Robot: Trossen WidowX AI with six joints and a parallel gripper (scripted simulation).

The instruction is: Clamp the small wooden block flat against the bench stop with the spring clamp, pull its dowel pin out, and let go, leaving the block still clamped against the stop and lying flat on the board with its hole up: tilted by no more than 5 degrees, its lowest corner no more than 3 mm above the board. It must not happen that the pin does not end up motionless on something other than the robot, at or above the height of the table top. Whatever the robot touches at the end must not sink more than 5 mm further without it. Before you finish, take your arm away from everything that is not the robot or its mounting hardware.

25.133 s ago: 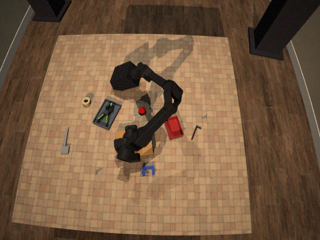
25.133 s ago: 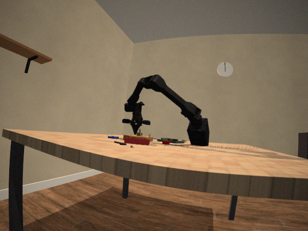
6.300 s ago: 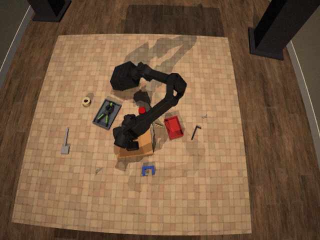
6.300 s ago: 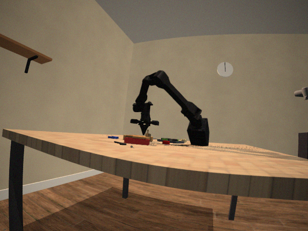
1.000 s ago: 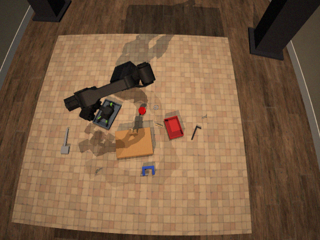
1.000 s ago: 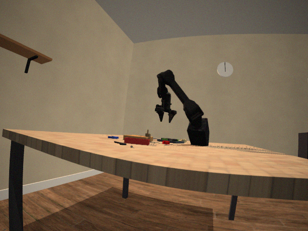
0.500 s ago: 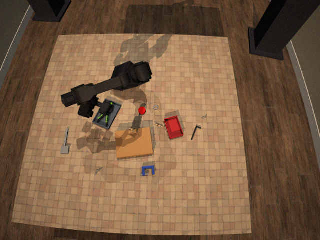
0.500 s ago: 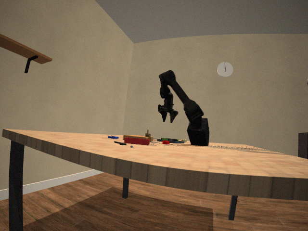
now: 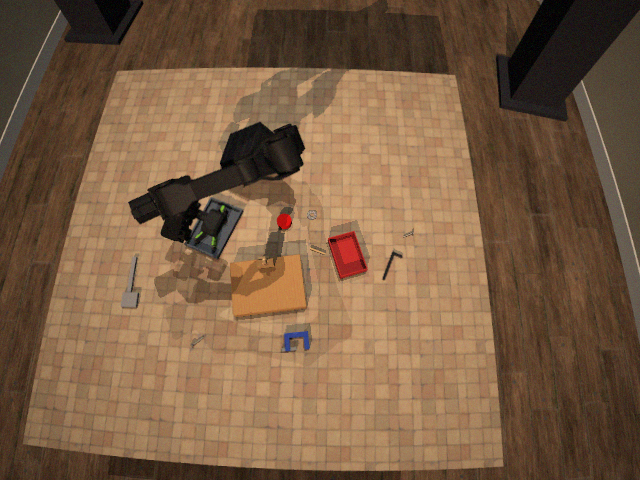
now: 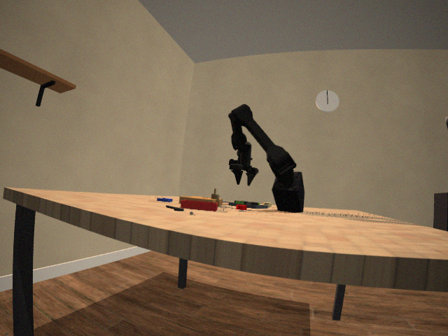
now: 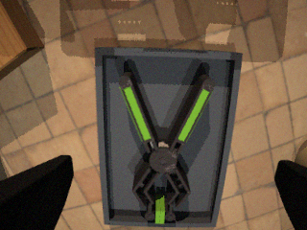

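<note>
The grey tray is 140 mm below my hand, 40 mm behind it and 10 mm to the left of it. From my hand the other things lie so: dowel pin: 190 mm to the left, 90 mm below, 50 mm ahead; then small wooden block: 190 mm to the left, 100 mm below, 50 mm ahead; then wooden board: 210 mm to the left, 130 mm below, 110 mm ahead.
</note>
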